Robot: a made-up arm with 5 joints.
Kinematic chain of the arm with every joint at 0, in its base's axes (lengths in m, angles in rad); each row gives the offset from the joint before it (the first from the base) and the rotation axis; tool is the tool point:
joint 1: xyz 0 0 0.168 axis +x
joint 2: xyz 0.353 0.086 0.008 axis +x
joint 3: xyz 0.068 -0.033 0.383 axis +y
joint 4: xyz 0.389 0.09 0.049 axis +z
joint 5: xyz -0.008 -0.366 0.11 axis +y
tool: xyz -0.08 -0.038 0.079
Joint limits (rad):
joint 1: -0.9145..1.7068
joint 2: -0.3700..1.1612
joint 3: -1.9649..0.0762
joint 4: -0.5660..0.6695
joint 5: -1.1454..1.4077
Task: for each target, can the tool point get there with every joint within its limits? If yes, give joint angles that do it. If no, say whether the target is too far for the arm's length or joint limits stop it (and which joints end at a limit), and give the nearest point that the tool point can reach.
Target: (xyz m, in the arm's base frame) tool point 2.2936 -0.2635 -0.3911
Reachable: no: too far | nearest point 1.1225 -0.2404 -0.3302 | short by 1.173 m
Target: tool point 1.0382 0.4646 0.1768
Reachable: no: joint limits stop it (at a limit: joint 1, joint 2, joint 3, joint 4, joint 5) | nearest point 1.1225 0.5527 0.4841 | short by 0.331 m
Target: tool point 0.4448 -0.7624 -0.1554
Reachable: yes | joints 1.1640 0.4832 -0.8432 -0.1108 0.8280
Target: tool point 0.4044 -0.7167 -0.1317
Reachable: yes | joints 1.4120 0.2376 -0.8170 -0.2103 0.4173
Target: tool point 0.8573 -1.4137 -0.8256
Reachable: no: too far | nearest point 0.6464 -0.8893 -0.4202 | short by 0.696 m
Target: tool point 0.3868 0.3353 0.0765
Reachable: no: joint limits stop it (at a limit: joint 1, joint 2, joint 3, joint 4) | nearest point 0.2651 0.3769 0.4281 | short by 0.374 m
